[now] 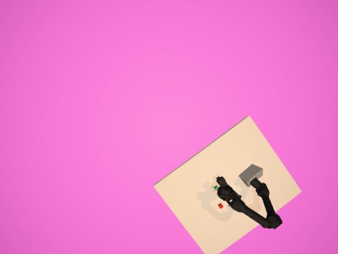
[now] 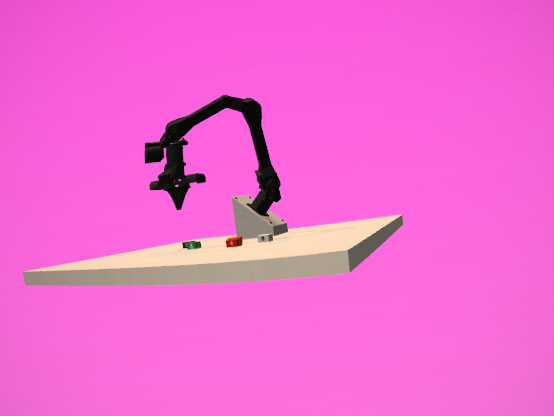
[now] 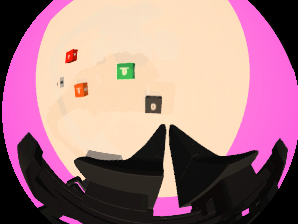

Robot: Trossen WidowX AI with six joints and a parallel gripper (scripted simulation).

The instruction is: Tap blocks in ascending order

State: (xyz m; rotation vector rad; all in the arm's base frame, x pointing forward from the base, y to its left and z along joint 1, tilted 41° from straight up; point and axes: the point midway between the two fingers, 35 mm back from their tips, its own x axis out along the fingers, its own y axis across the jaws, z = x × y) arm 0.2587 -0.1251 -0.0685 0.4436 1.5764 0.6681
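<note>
Now: gripper tip 24 cm to the right of the red block, 11 cm above it and 10 cm short of it. From my gripper tip the other things lie so: black block: 11 cm below, 1 cm to the left, 1 cm behind; then orange block: 19 cm to the left, 11 cm below; then green block: 11 cm below, 7 cm to the left, 5 cm ahead.
</note>
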